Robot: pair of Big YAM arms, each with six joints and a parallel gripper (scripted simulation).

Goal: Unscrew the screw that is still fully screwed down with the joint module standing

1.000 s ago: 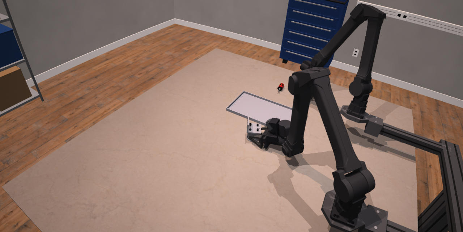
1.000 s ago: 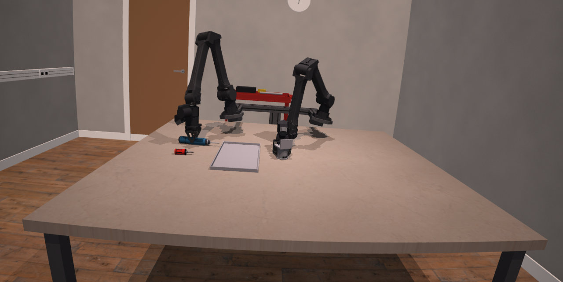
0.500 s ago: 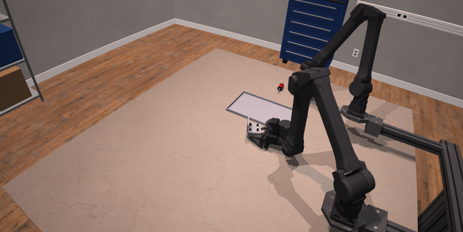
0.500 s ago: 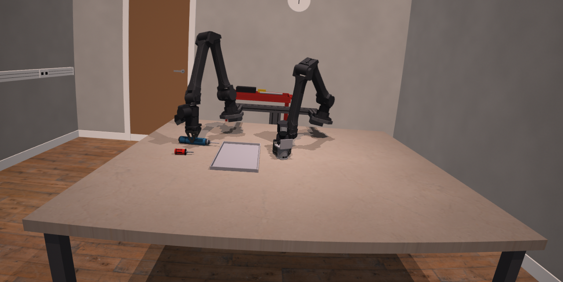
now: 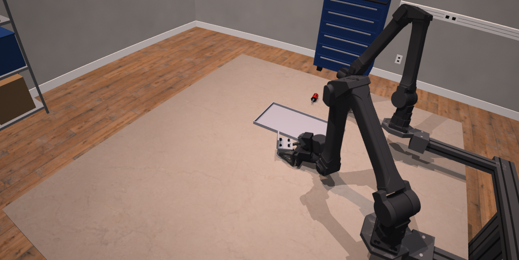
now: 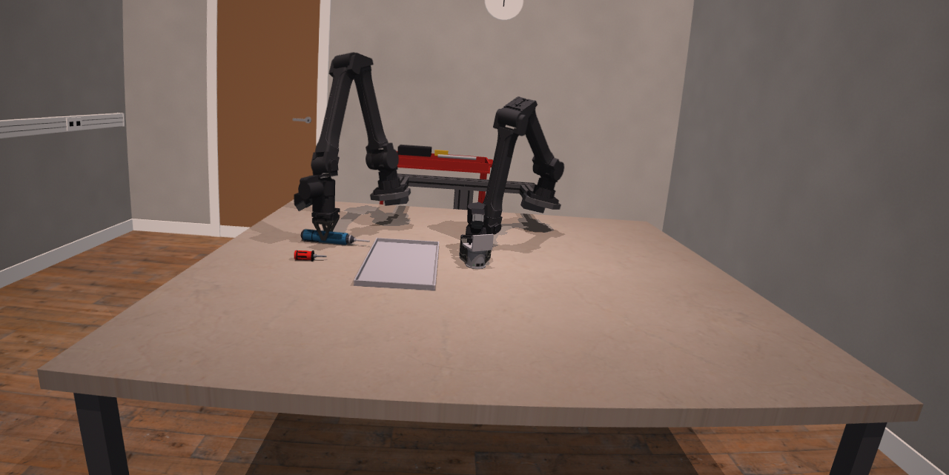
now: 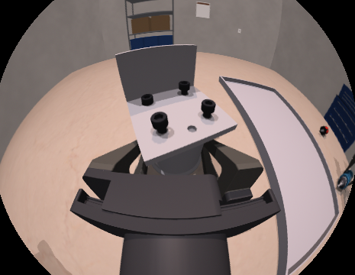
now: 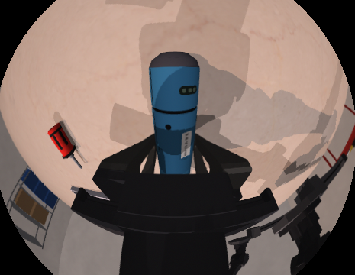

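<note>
The joint module lies 10 mm above my left hand. The rest, counted from my left hand: flat grey tray: 230 mm to the right, 20 mm below; then red-handled screwdriver: 510 mm to the right, 10 mm below; then grey l-shaped bracket: 50 mm above.
</note>
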